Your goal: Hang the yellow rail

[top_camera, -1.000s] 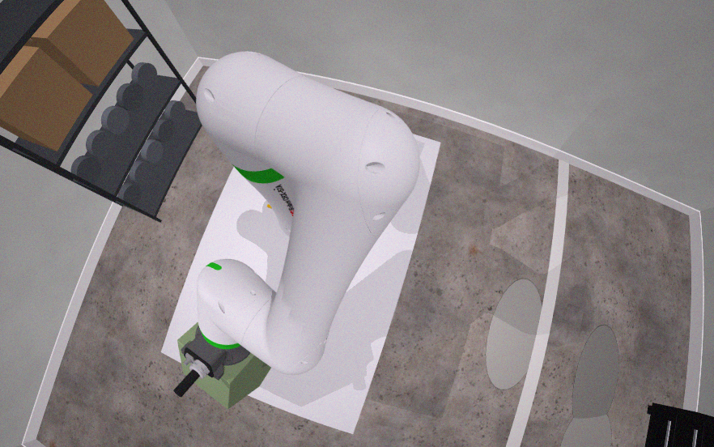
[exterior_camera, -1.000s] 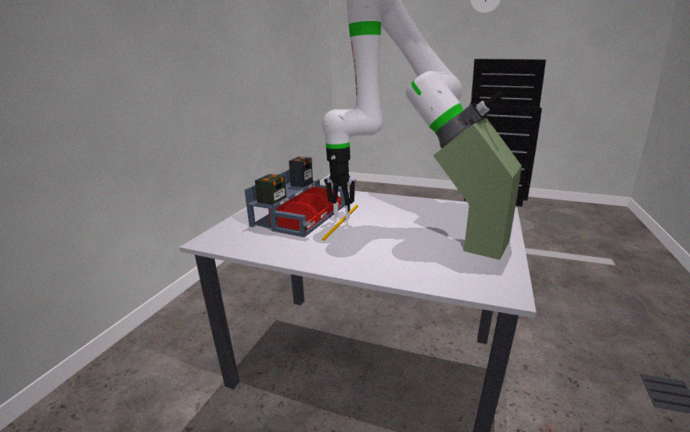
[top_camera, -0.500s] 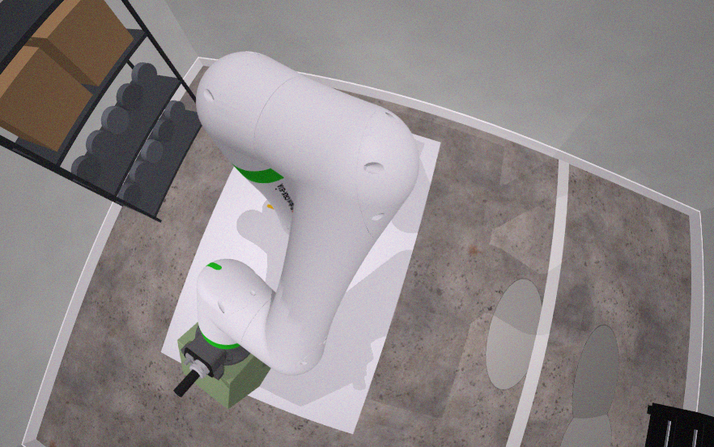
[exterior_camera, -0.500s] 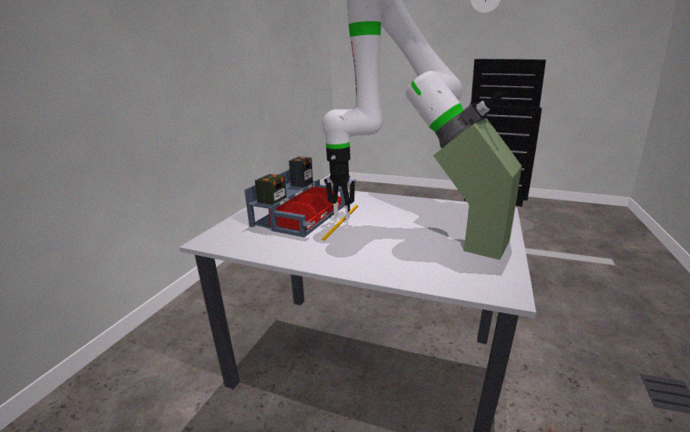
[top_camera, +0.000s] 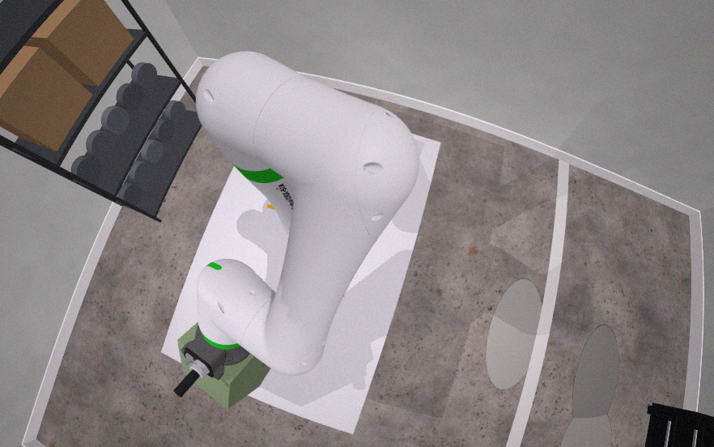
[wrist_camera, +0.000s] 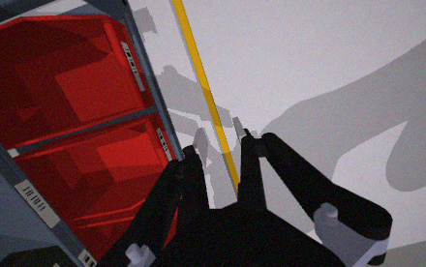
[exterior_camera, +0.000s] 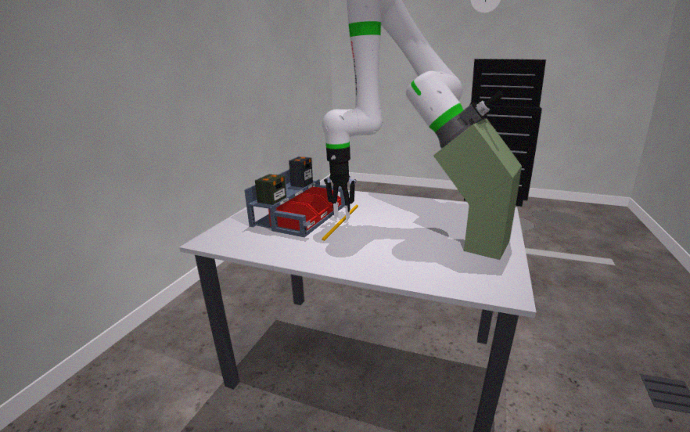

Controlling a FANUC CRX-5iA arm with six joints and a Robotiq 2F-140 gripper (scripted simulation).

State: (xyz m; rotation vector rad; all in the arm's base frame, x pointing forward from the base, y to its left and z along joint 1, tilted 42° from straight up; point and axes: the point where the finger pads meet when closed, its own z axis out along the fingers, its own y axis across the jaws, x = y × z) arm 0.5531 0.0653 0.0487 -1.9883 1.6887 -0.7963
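Now: the yellow rail 4 cm below my hand.
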